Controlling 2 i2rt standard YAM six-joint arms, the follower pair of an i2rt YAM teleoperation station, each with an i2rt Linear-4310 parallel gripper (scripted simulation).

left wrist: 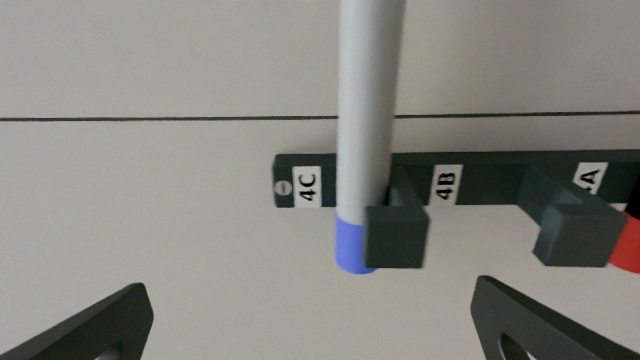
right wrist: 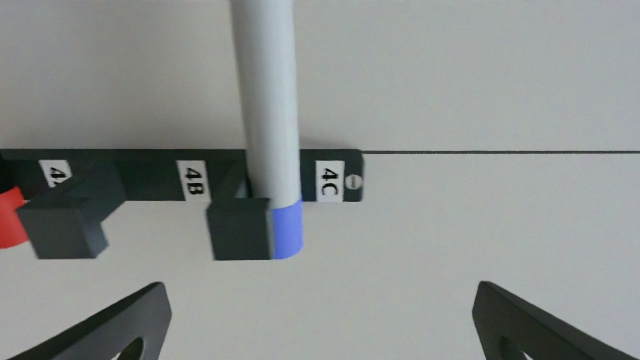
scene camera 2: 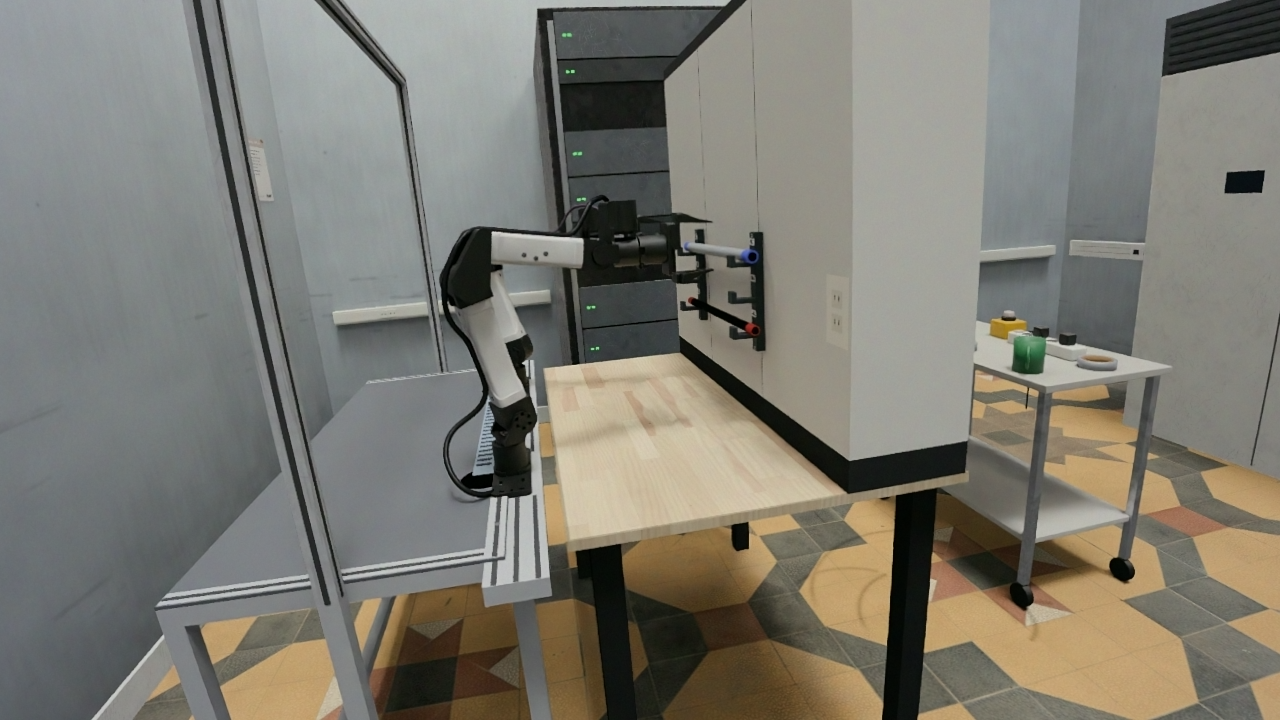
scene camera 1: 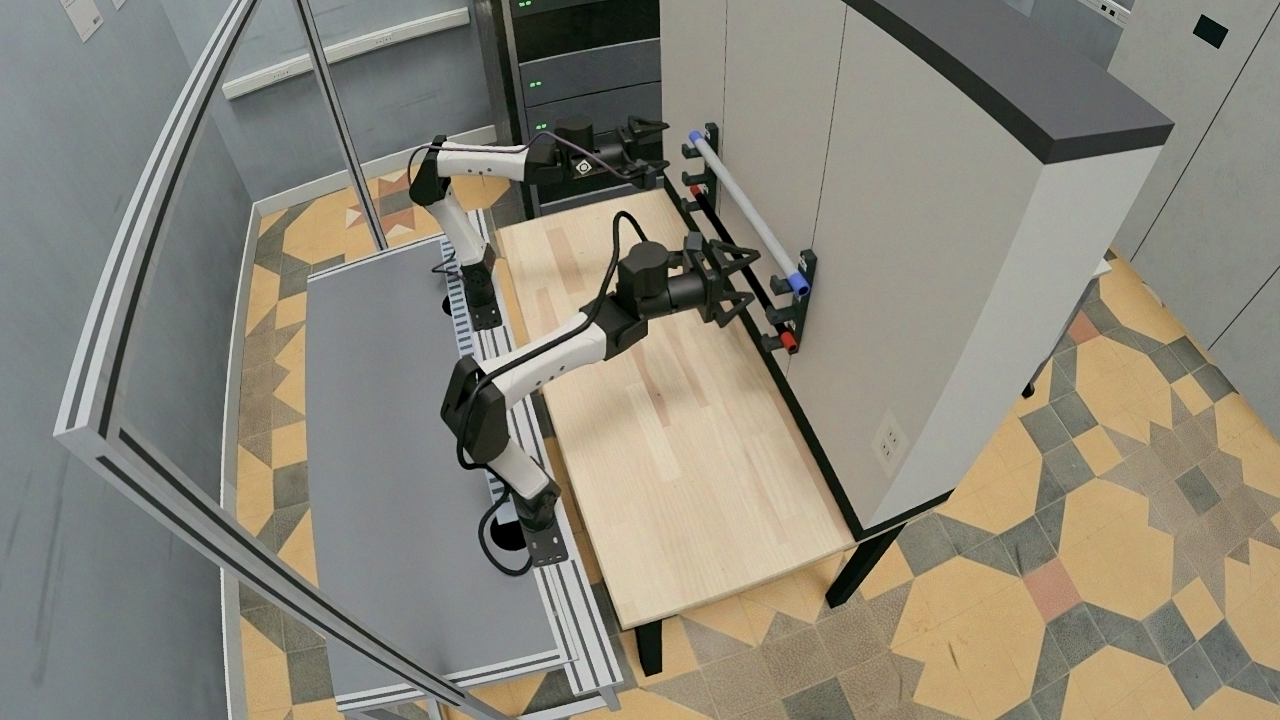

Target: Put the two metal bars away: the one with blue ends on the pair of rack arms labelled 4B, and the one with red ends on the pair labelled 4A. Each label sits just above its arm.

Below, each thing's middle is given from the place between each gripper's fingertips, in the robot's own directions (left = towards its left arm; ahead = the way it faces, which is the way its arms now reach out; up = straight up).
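The red-ended bar [scene camera 1: 696, 192] is 190 mm to the right of my left gripper [scene camera 1: 669, 144], 90 mm ahead of it and 180 mm below it. My left gripper is 190 mm to the left of the blue-ended bar [scene camera 1: 798, 283], 30 mm above it and 80 mm short of it.
The red-ended bar is 21 cm to the left of my right hand [scene camera 1: 756, 275], 8 cm ahead of it and 18 cm below it. My right hand is 21 cm to the right of the blue-ended bar, 3 cm above it and 8 cm short of it.
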